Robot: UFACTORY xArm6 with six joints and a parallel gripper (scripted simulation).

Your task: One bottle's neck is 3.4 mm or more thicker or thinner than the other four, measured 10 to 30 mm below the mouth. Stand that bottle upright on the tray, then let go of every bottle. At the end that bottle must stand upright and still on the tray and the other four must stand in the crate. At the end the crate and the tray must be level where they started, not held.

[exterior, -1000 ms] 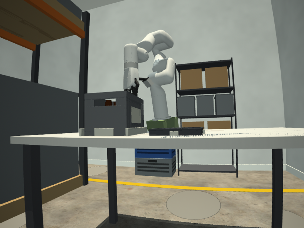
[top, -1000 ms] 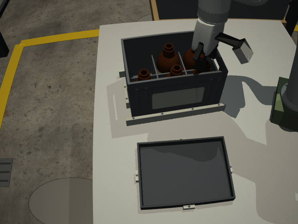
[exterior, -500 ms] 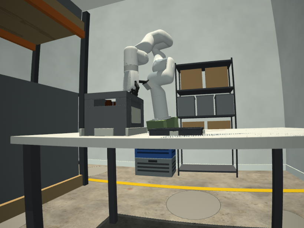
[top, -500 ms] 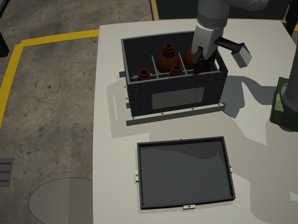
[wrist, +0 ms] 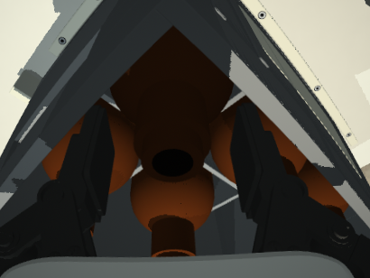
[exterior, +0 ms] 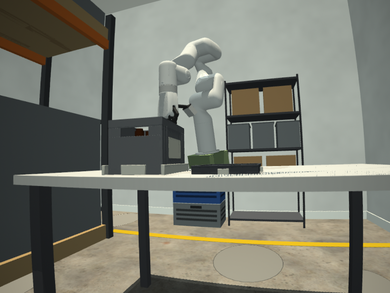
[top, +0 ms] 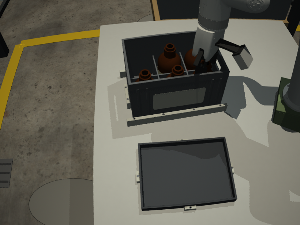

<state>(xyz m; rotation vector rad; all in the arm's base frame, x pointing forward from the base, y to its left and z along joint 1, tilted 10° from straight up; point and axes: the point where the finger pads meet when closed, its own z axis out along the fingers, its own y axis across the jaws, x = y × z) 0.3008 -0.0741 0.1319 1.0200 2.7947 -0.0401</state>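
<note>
My hand is 8 cm to the left of the glass bottle, 7 cm above it and 1 cm short of it. Also, from my hand: dark tray: 25 cm to the left, 15 cm below, 9 cm ahead; dark crate: 9 cm ahead, 7 cm below, 3 cm to the right.
</note>
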